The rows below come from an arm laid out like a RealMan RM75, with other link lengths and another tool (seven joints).
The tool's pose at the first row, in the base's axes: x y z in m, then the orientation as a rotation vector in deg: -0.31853, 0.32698, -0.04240, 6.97, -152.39, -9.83
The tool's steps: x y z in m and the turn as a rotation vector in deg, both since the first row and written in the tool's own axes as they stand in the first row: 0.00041, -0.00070, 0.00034, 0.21, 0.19, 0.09; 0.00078, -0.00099, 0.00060, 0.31, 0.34, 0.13; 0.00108, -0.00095, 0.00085, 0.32, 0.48, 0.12; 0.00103, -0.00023, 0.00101, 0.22, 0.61, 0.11; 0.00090, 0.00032, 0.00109, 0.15, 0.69, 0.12; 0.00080, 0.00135, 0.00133, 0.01, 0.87, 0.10; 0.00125, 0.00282, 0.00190, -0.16, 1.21, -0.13; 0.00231, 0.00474, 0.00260, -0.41, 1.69, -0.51; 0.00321, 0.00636, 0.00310, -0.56, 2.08, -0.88; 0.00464, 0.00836, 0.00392, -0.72, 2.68, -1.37; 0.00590, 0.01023, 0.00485, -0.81, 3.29, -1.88; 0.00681, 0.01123, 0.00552, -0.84, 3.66, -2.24; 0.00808, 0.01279, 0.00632, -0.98, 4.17, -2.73; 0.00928, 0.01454, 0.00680, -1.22, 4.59, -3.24; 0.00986, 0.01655, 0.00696, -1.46, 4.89, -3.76
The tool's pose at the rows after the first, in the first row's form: -0.31901, 0.32628, -0.04262, 6.93, -152.23, -9.50; -0.31944, 0.32597, -0.04272, 6.92, -152.09, -9.34; -0.31982, 0.32600, -0.04280, 6.94, -151.95, -9.32; -0.31989, 0.32674, -0.04286, 6.93, -151.81, -9.44; -0.31985, 0.32730, -0.04291, 6.90, -151.72, -9.52; -0.31993, 0.32836, -0.04302, 6.89, -151.53, -9.69; -0.32067, 0.32981, -0.04311, 7.16, -151.16, -9.96; -0.32204, 0.33166, -0.04298, 7.60, -150.65, -10.36; -0.32316, 0.33321, -0.04279, 8.06, -150.23, -10.63; -0.32492, 0.33510, -0.04259, 8.69, -149.60, -10.94; -0.32657, 0.33690, -0.04258, 9.36, -148.97, -11.15; -0.32774, 0.33785, -0.04262, 9.83, -148.58, -11.26; -0.32932, 0.33932, -0.04253, 10.45, -148.03, -11.54; -0.33070, 0.34096, -0.04217, 11.05, -147.56, -11.97; -0.33141, 0.34290, -0.04176, 11.67, -147.20, -12.41
